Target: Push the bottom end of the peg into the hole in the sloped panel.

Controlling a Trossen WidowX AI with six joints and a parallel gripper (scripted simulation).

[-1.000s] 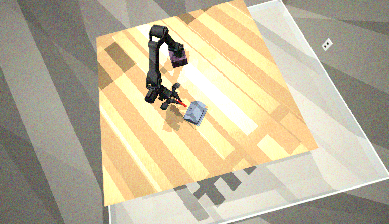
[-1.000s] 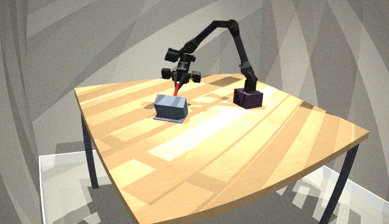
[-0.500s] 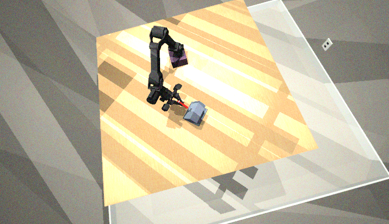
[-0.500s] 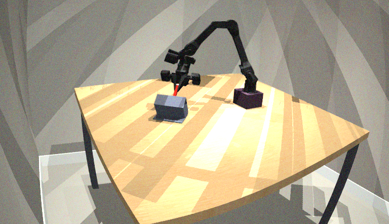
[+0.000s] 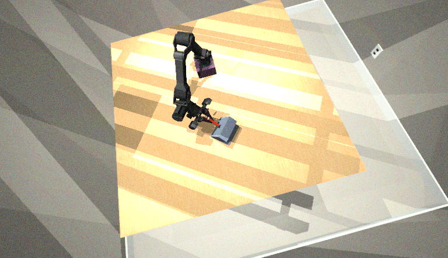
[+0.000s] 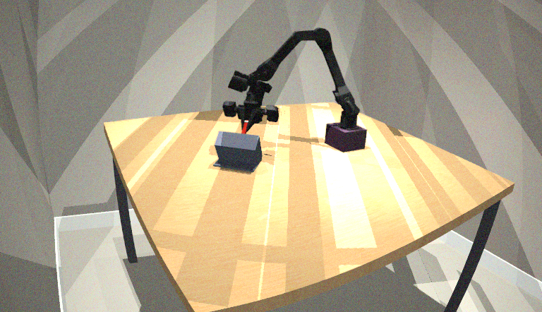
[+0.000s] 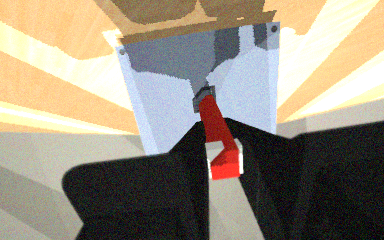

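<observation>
Right now my gripper tip is 5 cm short of the grey-blue sloped panel, 4 cm to the right of it and 5 cm above it. From my gripper tip the other things lie so: thin red peg (1 cm behind, 1 cm to the right, 1 cm above).
</observation>
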